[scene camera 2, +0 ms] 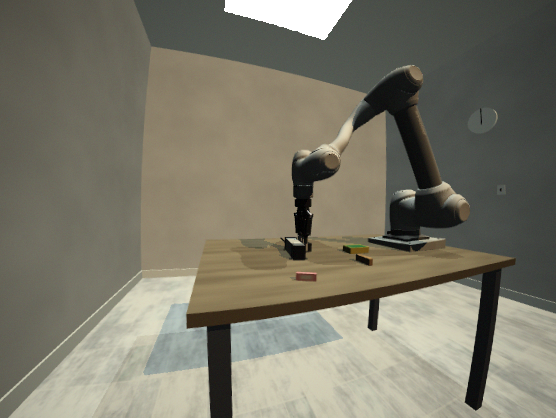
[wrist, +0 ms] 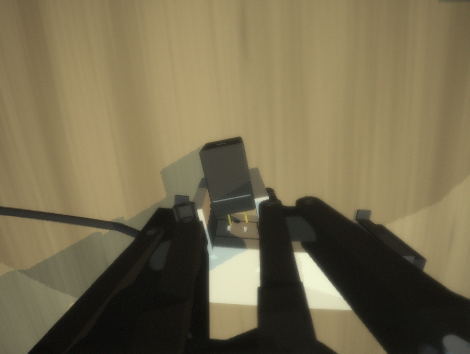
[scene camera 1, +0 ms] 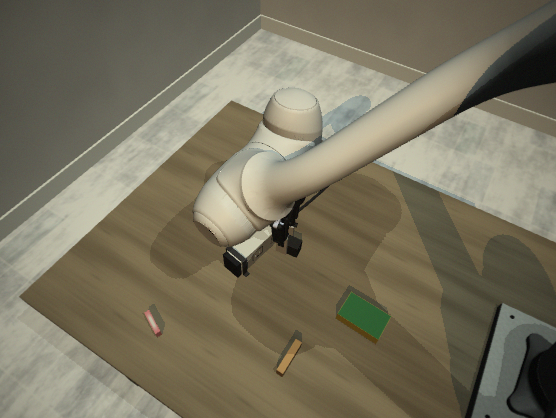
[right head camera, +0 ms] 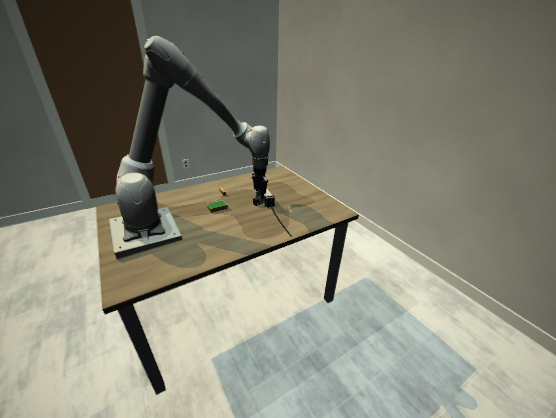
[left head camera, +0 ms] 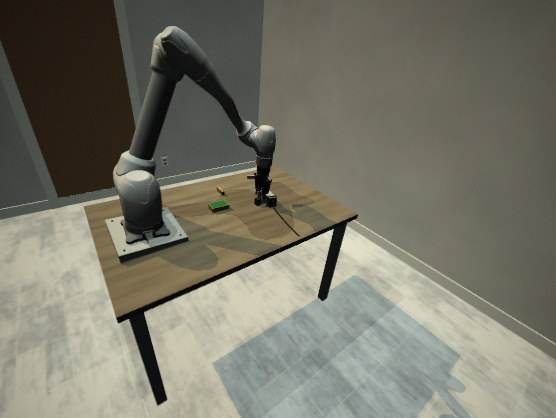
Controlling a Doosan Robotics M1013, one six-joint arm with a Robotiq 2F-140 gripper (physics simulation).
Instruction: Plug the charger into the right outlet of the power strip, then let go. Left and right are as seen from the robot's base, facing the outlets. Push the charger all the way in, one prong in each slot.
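Frame: origin at the arm's base, x back, y right, z up, level; metres.
Seen in the pictures: gripper, fingertip midpoint: [wrist: 232,188] [scene camera 1: 284,245] [right head camera: 259,202] [left head camera: 260,202]; arm's base, origin of the base link: [scene camera 2: 405,238] [right head camera: 143,227] [left head camera: 145,228].
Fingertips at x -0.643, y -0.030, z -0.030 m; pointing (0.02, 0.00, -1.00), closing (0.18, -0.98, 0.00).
Offsets run from my fingertips to a thing's top centre. "pt": to the spot under its first point.
The charger @(dx +0.007, dy +0.001, dz +0.032 m) [scene camera 1: 294,245] [wrist: 227,172] [scene camera 2: 309,247] is a small dark block with two yellow prongs. My gripper [wrist: 232,188] [scene camera 2: 303,239] is shut on it, low over the table. The power strip @(dx -0.052, dy -0.032, dz +0.053 m) [scene camera 1: 252,247] [scene camera 2: 295,248] [wrist: 240,280] has a white body and black ends and lies just beyond the charger. In the wrist view the prongs @(pt dx -0.026, dy -0.003, dz +0.001 m) [wrist: 237,218] point at the slots of the right outlet @(dx -0.038, dy -0.002, dz +0.035 m) [wrist: 237,230]. A length of prong shows between charger and outlet face; whether the tips touch the slots I cannot tell. My fingers hide the left outlet there.
A dark cable [left head camera: 287,222] [right head camera: 281,220] [wrist: 65,217] runs off the strip's near end. A green-topped box @(dx +0.246, dy -0.052, dz +0.019 m) [scene camera 1: 363,316] [left head camera: 218,205] and an orange block @(dx +0.163, dy -0.219, dz +0.017 m) [scene camera 1: 289,357] [scene camera 2: 364,259] lie toward the base. A pink block @(dx -0.116, dy -0.331, dz +0.013 m) [scene camera 1: 152,323] [scene camera 2: 306,276] lies past the strip's far end.
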